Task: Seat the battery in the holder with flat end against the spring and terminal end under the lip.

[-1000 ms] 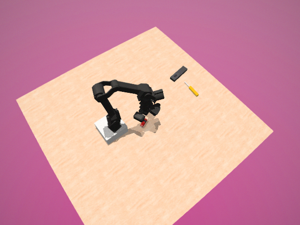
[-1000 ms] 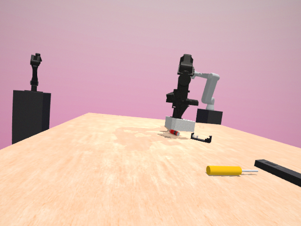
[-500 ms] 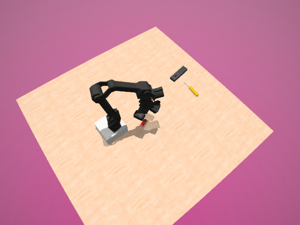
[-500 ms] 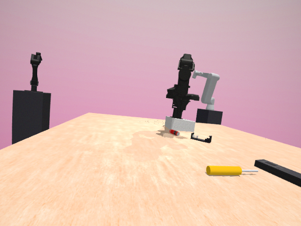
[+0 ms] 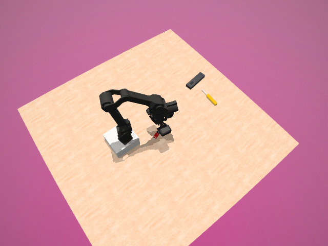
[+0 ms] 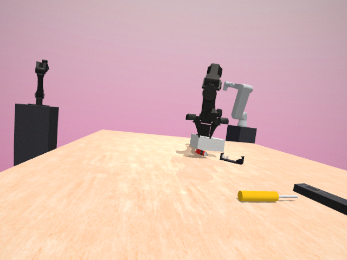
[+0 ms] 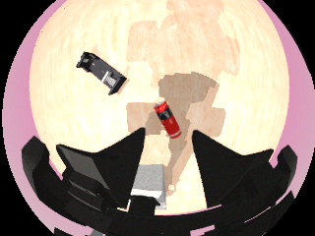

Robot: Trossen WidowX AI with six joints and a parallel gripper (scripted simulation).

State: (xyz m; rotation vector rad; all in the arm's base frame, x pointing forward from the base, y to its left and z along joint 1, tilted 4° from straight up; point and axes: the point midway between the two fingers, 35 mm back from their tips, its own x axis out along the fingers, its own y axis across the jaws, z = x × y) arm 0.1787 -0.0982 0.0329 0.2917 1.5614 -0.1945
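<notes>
My gripper tip is 2 cm past the battery and 7 cm above it. Round my gripper tip: yellow-handled screwdriver (43 cm ahead, 5 cm to the right, 7 cm below).
</notes>
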